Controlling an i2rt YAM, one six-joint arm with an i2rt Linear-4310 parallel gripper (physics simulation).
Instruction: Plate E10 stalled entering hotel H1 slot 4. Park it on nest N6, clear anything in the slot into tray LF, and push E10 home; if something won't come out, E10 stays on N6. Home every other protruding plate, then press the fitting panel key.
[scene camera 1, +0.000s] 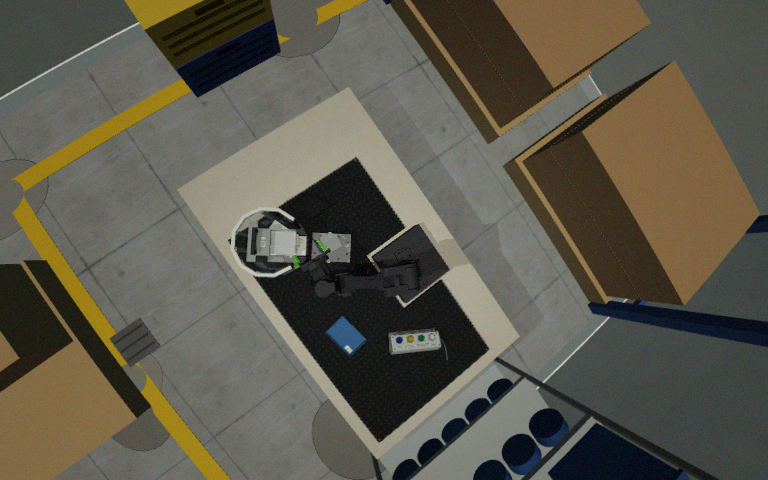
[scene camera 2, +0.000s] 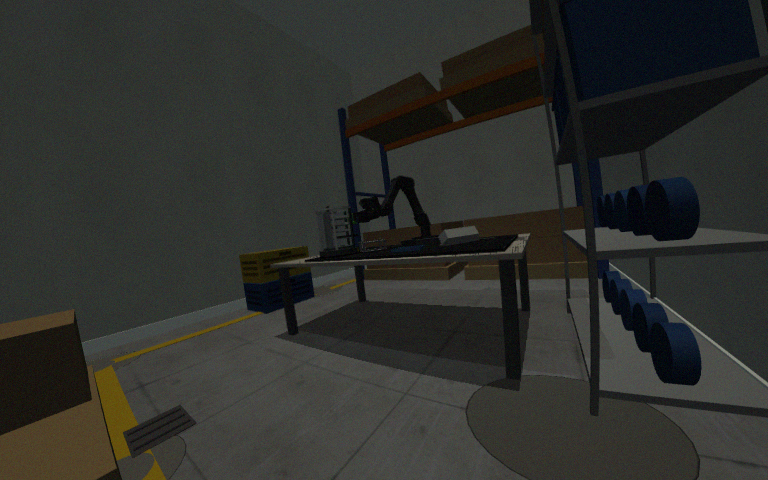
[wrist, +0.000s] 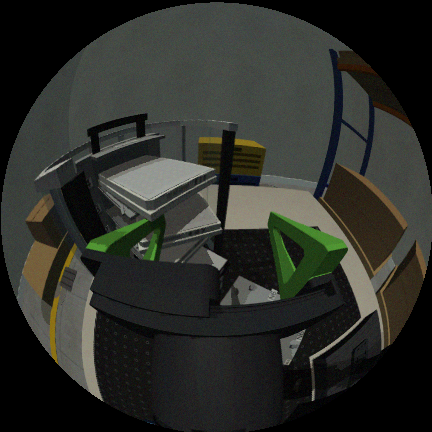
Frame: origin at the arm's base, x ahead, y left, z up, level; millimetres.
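Where they show: gripper, fingertip midpoint: (scene camera 1: 303, 242) (scene camera 2: 353, 219) (wrist: 216, 217); arm's base, origin of the base link: (scene camera 2: 426, 237).
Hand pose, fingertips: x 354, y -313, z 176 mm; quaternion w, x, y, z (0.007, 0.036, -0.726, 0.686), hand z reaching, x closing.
Things, the pixels of their top centre, and the offset from my fingertips. "spot": a spot on its surface instead. Level surfaces: height alone.
- hotel H1, middle of its top: (wrist: 132, 113) (scene camera 1: 266, 240) (scene camera 2: 333, 206) dx +101, dy -53, dz +95 mm
- Nest N6, middle of its top: (wrist: 267, 320) (scene camera 1: 331, 247) (scene camera 2: 371, 238) dx -87, dy +62, dz -138 mm
- panel, middle of its top: (scene camera 1: 417, 345) (scene camera 2: 457, 227) dx -210, dy +610, dz -130 mm
- blue flat piece, surface spot: (scene camera 1: 344, 333) spot: dx +41, dy +423, dz -211 mm
- black mat, its level: dz -213 mm
- pale curved guard, surface spot: (scene camera 1: 233, 234) spot: dx +189, dy -125, dz +76 mm
- dark post, middle of its top: (wrist: 228, 130) dx -7, dy -78, dz +66 mm
The top plate, E10 (scene camera 1: 287, 242) (wrist: 162, 179), protrudes from hotel H1 (scene camera 1: 252, 244) (scene camera 2: 342, 227) and looks slightly skewed; its label is not legible now. Lower plates (wrist: 192, 216) also protrude below it. What lies inside slot 4 is hidden. My gripper (scene camera 1: 308, 253) (wrist: 216, 217) is open and empty, beside the hotel's front; its left green finger overlaps the lower plates in the wrist view. Nest N6 (scene camera 1: 339, 240) (wrist: 245, 291) is a pale plate with small pegs and bears no plate. The panel (scene camera 1: 414, 343) has blue, yellow, green and white keys.
A blue flat piece (scene camera 1: 344, 333) with a small white label lies on the black mat (scene camera 1: 385, 407). A pale curved guard (scene camera 1: 233, 234) rings the hotel, with a dark post (wrist: 226, 175) beside the plates. A dark, white-rimmed square (scene camera 1: 433, 257) lies under the arm.
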